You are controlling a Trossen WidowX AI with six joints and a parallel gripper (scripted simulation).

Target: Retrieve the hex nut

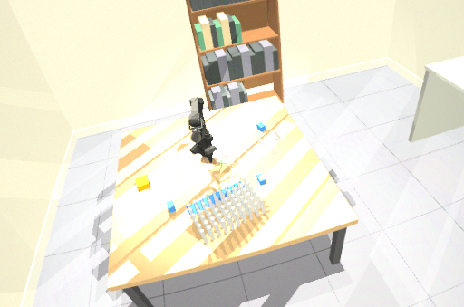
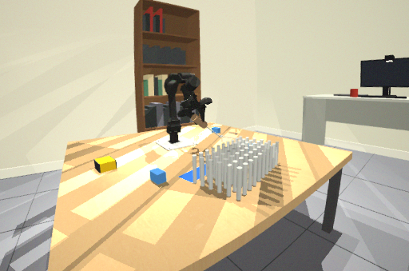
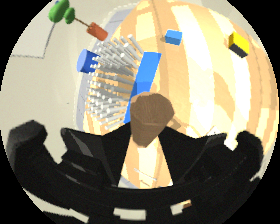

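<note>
Now: the blue taped strip 18 cm below my gripper tip, 11 cm ahead of it and 2 cm to the right of it. Round my gripper tip: brown stick-like tool (8 cm to the left, 5 cm below, 1 cm behind); then thin grey tool (41 cm to the left, 18 cm below, 17 cm behind).
</note>
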